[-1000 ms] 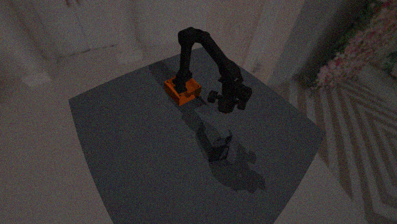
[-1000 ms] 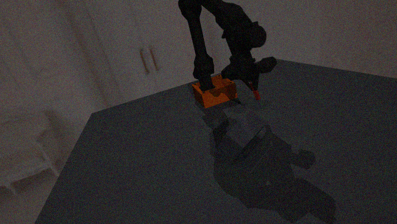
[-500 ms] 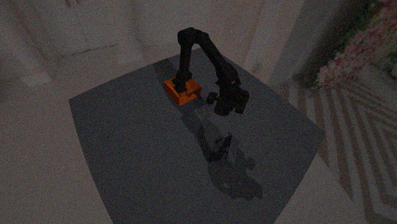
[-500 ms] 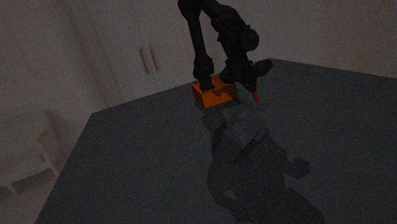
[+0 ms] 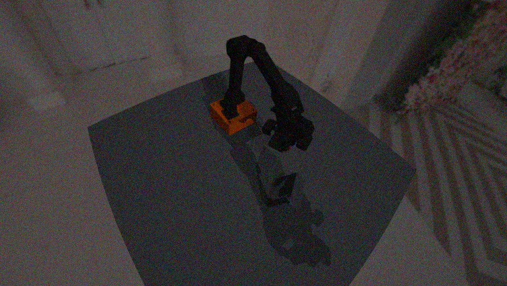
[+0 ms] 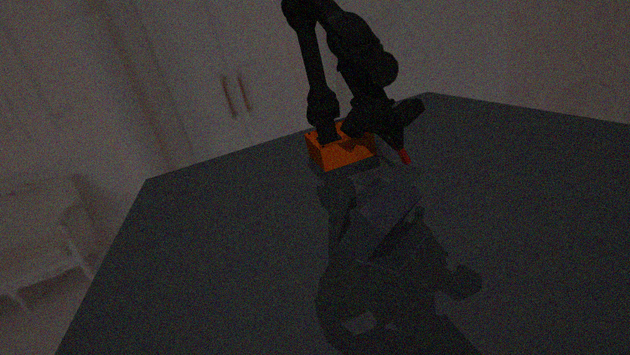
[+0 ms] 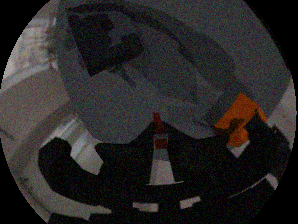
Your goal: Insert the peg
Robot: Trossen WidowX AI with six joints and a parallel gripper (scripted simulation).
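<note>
Now: gripper tip 150 mm short of the sloped panel, 120 mm to the left of it and 60 mm above it. Also, from my gripper tip: red peg: 20 mm above.
</note>
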